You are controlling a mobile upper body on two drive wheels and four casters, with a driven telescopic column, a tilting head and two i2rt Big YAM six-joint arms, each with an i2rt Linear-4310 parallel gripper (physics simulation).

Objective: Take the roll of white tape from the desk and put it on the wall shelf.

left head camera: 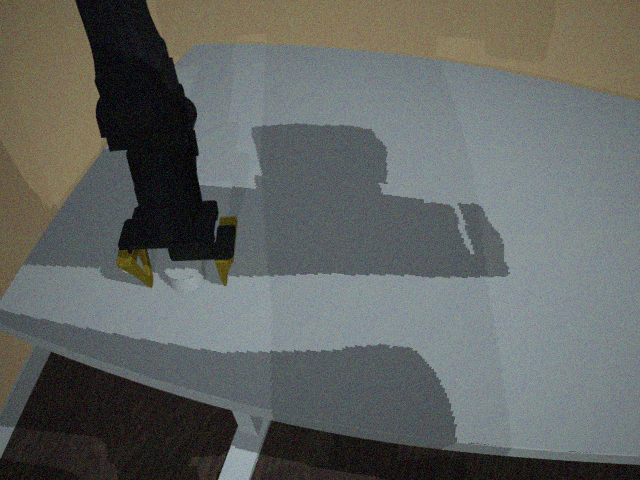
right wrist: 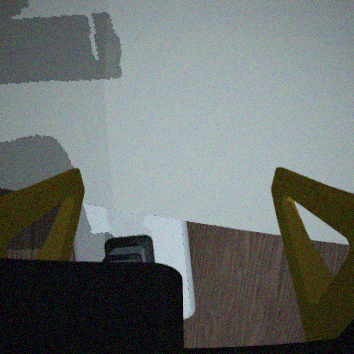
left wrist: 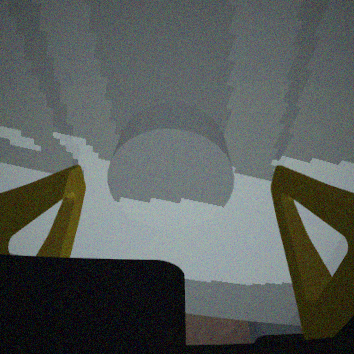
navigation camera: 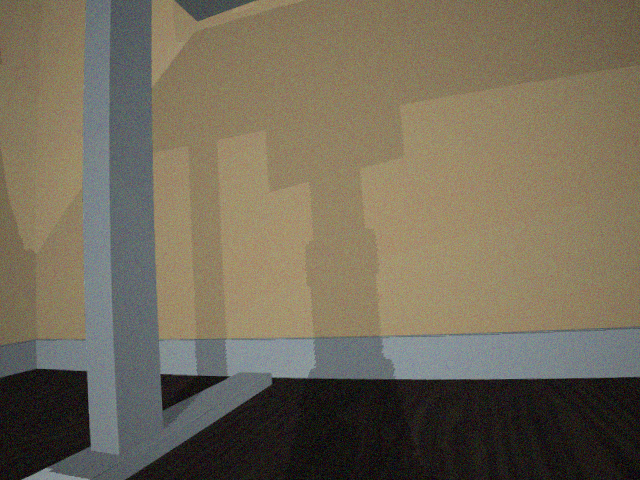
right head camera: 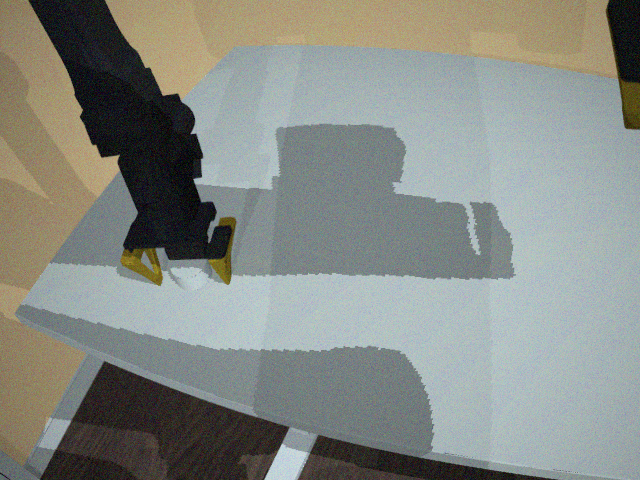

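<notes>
The roll of white tape (left head camera: 185, 277) (right head camera: 192, 276) (left wrist: 170, 165) sits on the pale desk (left head camera: 361, 310) (right head camera: 361, 310) (right wrist: 200, 125), at the left of both head views. My left gripper (left head camera: 188, 284) (right head camera: 194, 283) (left wrist: 177, 175) is open, with one finger on each side of the roll and a visible gap to both. In the left wrist view the roll lies between the fingertips. My right gripper (right wrist: 177, 178) is open and empty above the desk's near edge; part of it shows at the right edge of the right head view. The wall shelf does not show in these views.
The tan wall (navigation camera: 491, 206) stands behind the desk. A grey upright leg (navigation camera: 121, 206) with a foot bar (navigation camera: 222, 403) stands on the dark floor (navigation camera: 465, 428). Below the desk edge, the right wrist view shows a dark box-like part (right wrist: 129, 249). Large shadows cross the desk.
</notes>
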